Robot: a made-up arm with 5 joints.
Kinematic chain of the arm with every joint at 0, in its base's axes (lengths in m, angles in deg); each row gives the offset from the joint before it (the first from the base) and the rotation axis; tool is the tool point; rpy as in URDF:
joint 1: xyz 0.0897 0 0.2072 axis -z
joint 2: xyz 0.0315 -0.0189 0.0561 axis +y
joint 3: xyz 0.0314 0 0.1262 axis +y
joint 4: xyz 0.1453 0 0.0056 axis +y
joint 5: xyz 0.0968 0.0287 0 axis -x
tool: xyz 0 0 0 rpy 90 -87.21 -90
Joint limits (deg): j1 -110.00..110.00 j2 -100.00..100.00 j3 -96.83..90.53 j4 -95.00..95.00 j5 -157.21..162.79
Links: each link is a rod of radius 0.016 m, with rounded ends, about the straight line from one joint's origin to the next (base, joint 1, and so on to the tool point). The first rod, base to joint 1, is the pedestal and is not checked.
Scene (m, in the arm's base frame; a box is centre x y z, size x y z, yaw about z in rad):
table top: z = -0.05
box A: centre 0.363 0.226 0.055 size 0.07 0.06 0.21 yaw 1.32
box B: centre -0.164 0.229 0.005 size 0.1 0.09 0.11 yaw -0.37
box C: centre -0.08 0.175 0 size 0.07 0.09 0.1 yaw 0.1
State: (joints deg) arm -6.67 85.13 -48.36 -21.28 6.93
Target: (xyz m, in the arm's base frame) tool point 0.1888 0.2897 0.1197
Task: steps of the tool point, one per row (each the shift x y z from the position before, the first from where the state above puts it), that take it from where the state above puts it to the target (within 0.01 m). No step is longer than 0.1 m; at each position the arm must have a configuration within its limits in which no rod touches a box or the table.
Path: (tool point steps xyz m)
1: -0.0448 0.0455 -0.0519
2: -0.0602 0.0287 -0.0418
3: -0.0682 0.0086 -0.0289
4: -0.0680 -0.0118 -0.0141
5: -0.0599 -0.0292 0.0016
6: 0.0284 0.0665 0.0212
7: 0.0107 0.0678 0.0408
8: -0.0082 0.0605 0.0584

